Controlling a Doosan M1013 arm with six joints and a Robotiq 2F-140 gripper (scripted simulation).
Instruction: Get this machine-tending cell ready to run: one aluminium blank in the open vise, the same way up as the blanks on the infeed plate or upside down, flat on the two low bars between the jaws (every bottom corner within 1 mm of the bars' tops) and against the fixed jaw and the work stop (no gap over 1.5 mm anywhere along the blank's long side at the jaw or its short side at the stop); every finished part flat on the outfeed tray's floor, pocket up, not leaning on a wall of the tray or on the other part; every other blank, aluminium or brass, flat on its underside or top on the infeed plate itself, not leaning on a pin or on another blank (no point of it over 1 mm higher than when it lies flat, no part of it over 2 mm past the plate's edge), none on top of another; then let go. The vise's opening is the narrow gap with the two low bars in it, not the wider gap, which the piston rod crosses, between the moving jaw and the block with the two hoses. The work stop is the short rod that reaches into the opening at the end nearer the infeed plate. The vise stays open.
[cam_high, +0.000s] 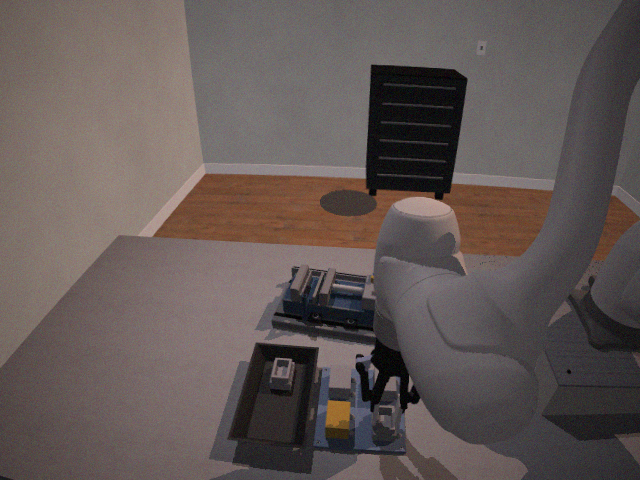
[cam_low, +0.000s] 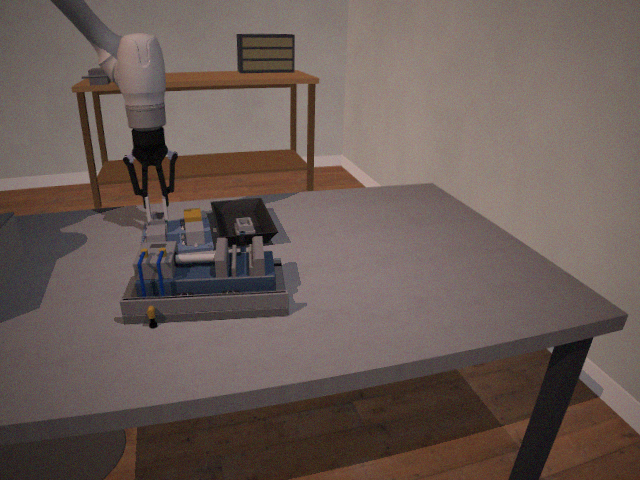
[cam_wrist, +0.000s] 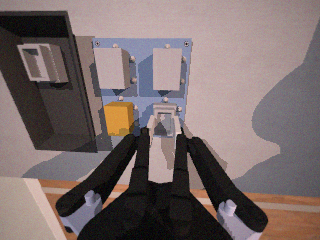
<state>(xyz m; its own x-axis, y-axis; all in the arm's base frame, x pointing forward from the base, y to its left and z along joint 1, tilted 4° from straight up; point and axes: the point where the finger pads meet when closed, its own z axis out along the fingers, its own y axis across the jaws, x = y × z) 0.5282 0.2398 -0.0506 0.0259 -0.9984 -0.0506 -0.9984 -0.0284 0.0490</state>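
The infeed plate is 6 cm below my hand, 5 cm ahead of it and 4 cm to the right of it. Also, from my hand: blue vise 33 cm to the right, 11 cm ahead, 3 cm below; brass blank 9 cm ahead, 4 cm below; aluminium blank 9 cm to the right, 9 cm ahead, 4 cm below.
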